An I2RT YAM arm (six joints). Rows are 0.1 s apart.
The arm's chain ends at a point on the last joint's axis. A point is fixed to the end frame.
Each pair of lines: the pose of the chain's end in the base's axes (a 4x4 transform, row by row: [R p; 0 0 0 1], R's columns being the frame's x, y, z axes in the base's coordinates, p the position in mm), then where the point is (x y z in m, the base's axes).
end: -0.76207, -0.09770, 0.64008, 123.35; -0.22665, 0.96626, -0.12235, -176.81; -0.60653, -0.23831, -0.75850, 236.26; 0, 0, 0, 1
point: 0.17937 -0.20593 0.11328
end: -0.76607, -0.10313, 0.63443, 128.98; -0.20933, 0.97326, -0.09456, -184.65; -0.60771, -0.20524, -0.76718, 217.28; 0, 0, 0, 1
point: 0.18412 -0.20944 0.09296
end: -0.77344, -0.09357, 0.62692, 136.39; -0.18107, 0.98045, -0.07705, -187.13; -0.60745, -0.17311, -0.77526, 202.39; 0, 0, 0, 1
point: 0.19021 -0.20854 0.07687
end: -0.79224, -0.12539, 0.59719, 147.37; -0.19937, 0.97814, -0.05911, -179.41; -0.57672, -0.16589, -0.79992, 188.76; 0, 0, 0, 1
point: 0.19666 -0.19914 0.06112
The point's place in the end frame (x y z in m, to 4 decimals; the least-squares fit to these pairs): 0.0385 -0.0043 0.1327
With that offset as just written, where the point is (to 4 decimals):
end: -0.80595, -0.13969, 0.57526, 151.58; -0.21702, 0.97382, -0.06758, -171.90; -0.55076, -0.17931, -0.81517, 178.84; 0, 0, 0, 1
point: 0.1975 -0.1934 0.0502
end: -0.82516, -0.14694, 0.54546, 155.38; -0.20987, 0.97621, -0.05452, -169.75; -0.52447, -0.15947, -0.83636, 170.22; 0, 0, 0, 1
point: 0.1966 -0.1893 0.0397
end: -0.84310, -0.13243, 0.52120, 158.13; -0.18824, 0.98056, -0.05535, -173.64; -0.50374, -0.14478, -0.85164, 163.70; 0, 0, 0, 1
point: 0.1954 -0.1924 0.0319
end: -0.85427, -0.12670, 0.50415, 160.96; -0.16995, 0.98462, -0.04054, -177.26; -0.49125, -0.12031, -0.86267, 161.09; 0, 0, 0, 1
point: 0.1955 -0.1934 0.0282
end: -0.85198, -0.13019, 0.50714, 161.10; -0.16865, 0.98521, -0.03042, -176.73; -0.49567, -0.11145, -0.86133, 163.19; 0, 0, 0, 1
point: 0.1962 -0.1915 0.0303
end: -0.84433, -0.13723, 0.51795, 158.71; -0.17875, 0.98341, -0.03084, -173.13; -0.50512, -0.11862, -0.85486, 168.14; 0, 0, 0, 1
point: 0.1955 -0.1883 0.0358
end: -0.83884, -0.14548, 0.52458, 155.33; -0.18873, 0.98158, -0.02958, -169.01; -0.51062, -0.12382, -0.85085, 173.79; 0, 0, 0, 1
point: 0.1933 -0.1844 0.0418
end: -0.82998, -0.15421, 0.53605, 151.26; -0.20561, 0.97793, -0.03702, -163.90; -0.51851, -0.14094, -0.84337, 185.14; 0, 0, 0, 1
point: 0.1911 -0.1809 0.0539
